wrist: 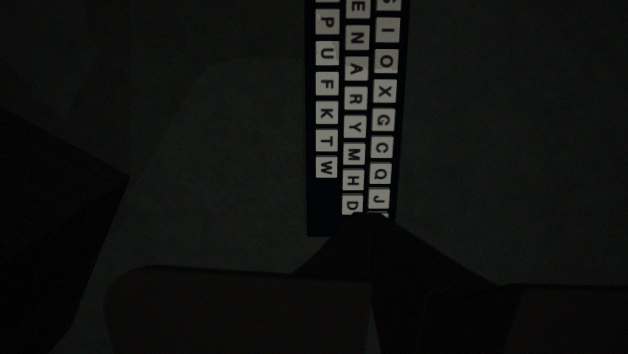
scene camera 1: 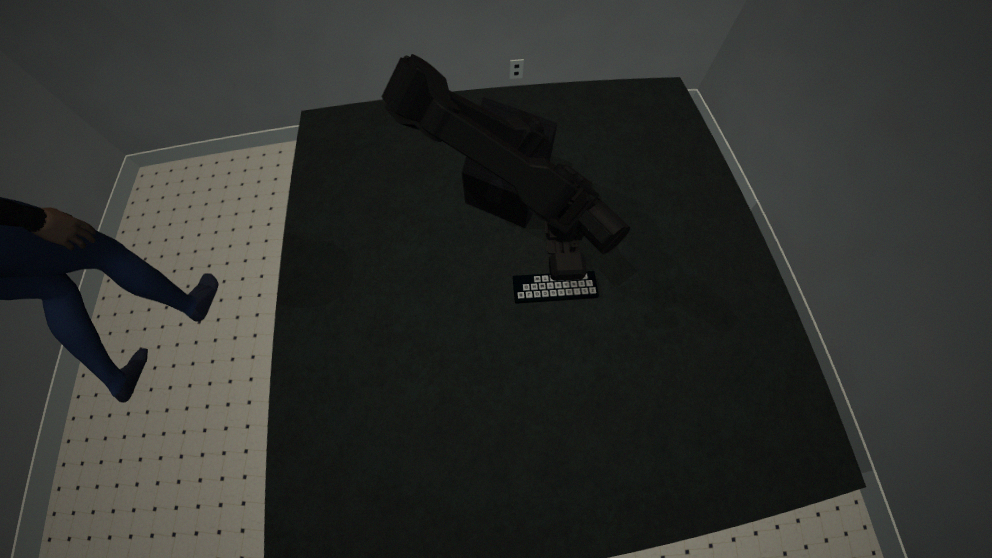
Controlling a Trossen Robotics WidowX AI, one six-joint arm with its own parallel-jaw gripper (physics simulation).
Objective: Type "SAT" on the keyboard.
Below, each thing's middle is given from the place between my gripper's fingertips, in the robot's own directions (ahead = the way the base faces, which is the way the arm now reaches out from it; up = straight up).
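Labels:
My hand, measured from the black keyboard [scene camera 1: 558, 293], is 15 cm above it, 1 cm to the right of it and 2 cm short of it.

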